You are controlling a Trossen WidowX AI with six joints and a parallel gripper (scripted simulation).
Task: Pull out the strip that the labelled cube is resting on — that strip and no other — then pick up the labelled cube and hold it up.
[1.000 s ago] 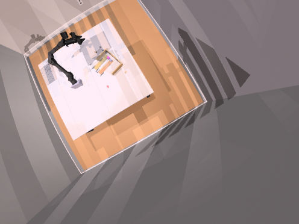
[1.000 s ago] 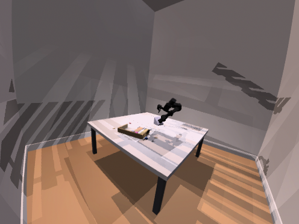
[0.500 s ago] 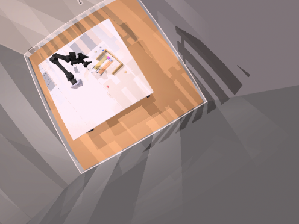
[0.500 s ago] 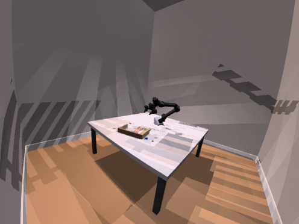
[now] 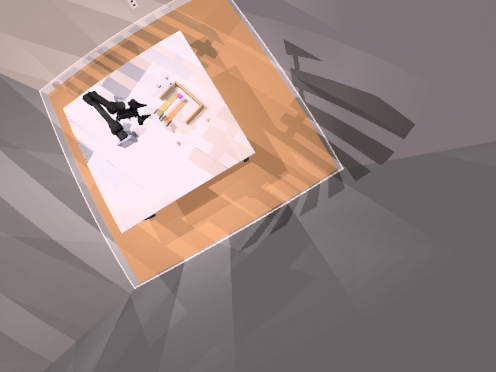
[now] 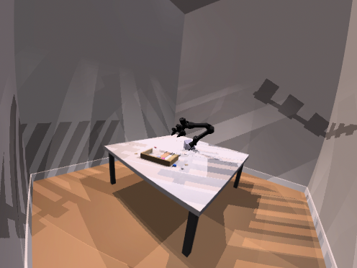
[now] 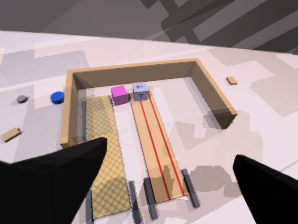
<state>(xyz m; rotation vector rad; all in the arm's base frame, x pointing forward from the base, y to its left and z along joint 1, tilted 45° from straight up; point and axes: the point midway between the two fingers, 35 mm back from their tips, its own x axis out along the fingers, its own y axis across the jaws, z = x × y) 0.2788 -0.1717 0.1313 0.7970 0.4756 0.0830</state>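
Right now the green cross-hatched strip is 110 mm ahead of my gripper tip, 90 mm to the left of it and 200 mm below it.
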